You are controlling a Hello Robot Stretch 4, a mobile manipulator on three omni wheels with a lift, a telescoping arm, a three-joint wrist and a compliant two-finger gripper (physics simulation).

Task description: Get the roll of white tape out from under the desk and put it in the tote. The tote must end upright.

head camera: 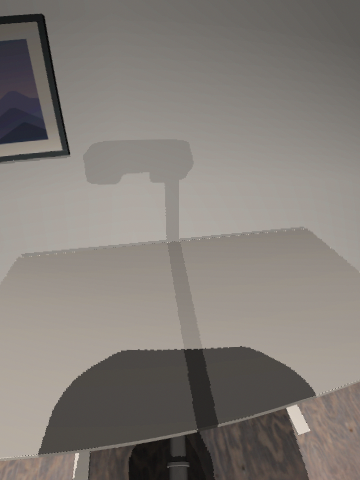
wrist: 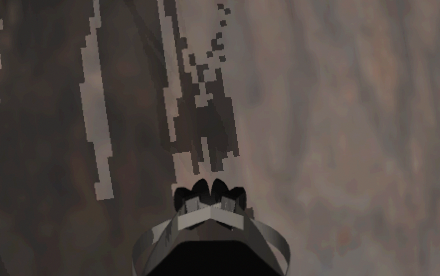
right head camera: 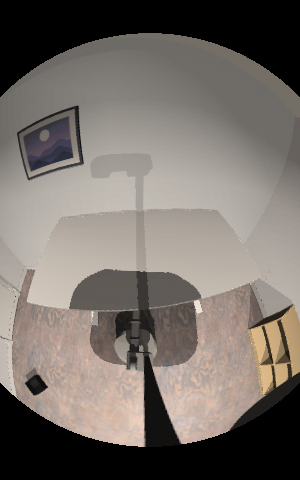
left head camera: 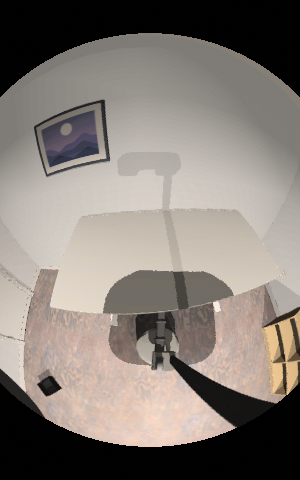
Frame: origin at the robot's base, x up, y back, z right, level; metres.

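Where they show: gripper, fingertip midpoint: (wrist: 210, 195).
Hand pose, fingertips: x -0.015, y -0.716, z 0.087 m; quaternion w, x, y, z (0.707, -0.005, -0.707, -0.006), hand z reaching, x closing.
After its pixels a point has its place.
My gripper (wrist: 210, 195) @(x -0.015, y -0.716, z 0.087 m) is shut in the wrist view, its black fingertips together with nothing visible between them. Below it is brown floor with dark shadow patches. The desk (head camera: 100, 310) @(x 0.922, y -0.580, z -0.256 m) (left head camera: 90, 260) @(x 0.922, y -0.463, z -0.453 m) (right head camera: 65, 260) @(x 0.922, y -0.459, z -0.428 m) has a pale top, which hides the far part of my arm in the head views. The roll of white tape does not show in any view. A small black box-like thing (left head camera: 49, 385) @(x -0.025, y 1.003, z -1.249 m) (right head camera: 36, 384) sits on the floor at the lower left; I cannot tell whether it is the tote.
A white desk leg (head camera: 298, 420) (left head camera: 216, 306) (right head camera: 198, 306) shows at the right front of the desk, another (head camera: 81, 465) (left head camera: 114, 319) (right head camera: 94, 317) at the left. My arm (left head camera: 161, 325) @(x 0.411, y -0.196, z 0.009 m) (right head camera: 135, 325) @(x 0.411, y -0.198, z 0.006 m) passes between them. A tan compartment shelf (left head camera: 270, 345) @(x 0.051, y 0.323, z 1.525 m) (right head camera: 257, 345) @(x 0.051, y 0.299, z 1.530 m) stands at the right.
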